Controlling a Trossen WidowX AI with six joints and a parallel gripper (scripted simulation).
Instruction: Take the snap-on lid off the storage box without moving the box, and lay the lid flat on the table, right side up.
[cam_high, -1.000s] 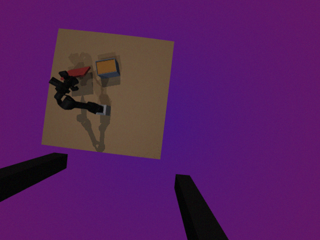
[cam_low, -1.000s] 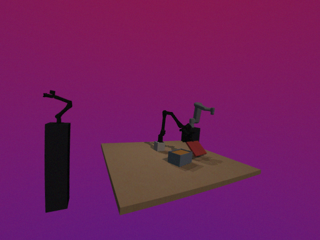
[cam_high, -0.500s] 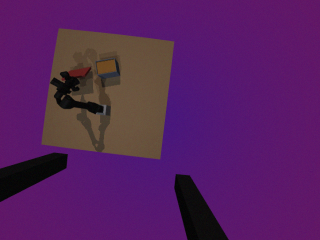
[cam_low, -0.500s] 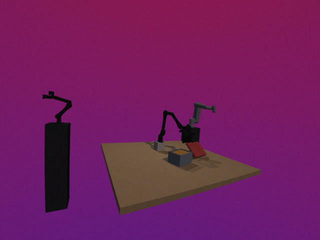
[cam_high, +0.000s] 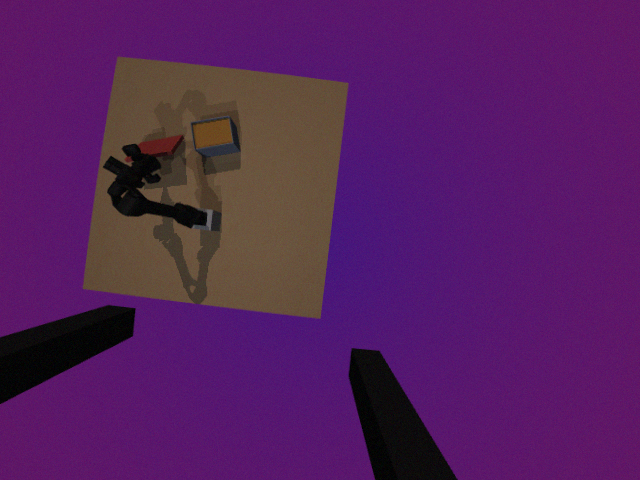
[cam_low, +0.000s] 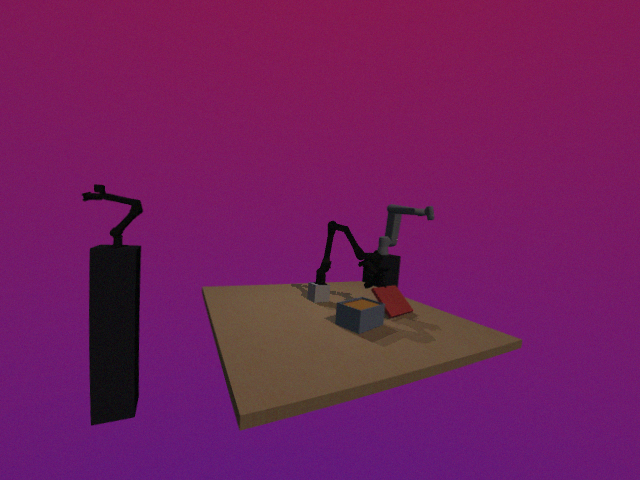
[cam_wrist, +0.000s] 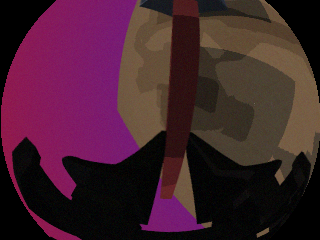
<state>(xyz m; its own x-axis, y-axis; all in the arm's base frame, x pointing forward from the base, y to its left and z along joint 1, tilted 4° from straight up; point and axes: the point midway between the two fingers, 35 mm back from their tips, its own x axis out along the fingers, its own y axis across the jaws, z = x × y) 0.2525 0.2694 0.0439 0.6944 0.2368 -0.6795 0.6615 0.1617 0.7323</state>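
Now: the red lid 6 cm ahead of my gripper tip, 5 cm below it and 1 cm to the left of it. The rest, counted from my gripper tip: blue-grey storage box: 28 cm to the right, 15 cm ahead, 7 cm below.
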